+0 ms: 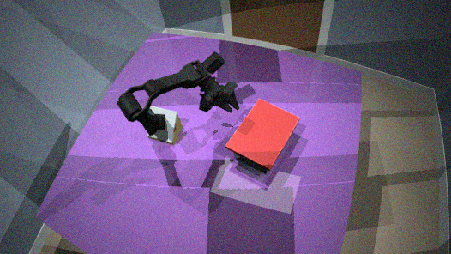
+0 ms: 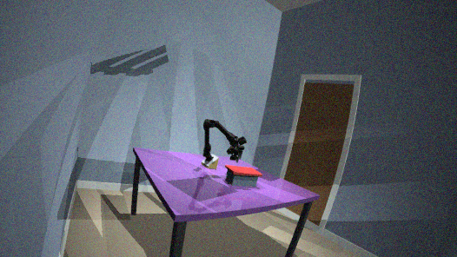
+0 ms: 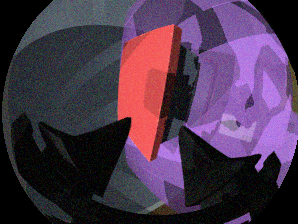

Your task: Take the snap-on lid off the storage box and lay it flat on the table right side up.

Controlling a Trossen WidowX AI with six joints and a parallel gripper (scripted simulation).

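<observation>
Now: the red lid 120 mm ahead of my gripper tip, 50 mm to the right of it and 40 mm below it. Round my gripper tip: storage box: 120 mm ahead, 50 mm to the right, 90 mm below.
</observation>
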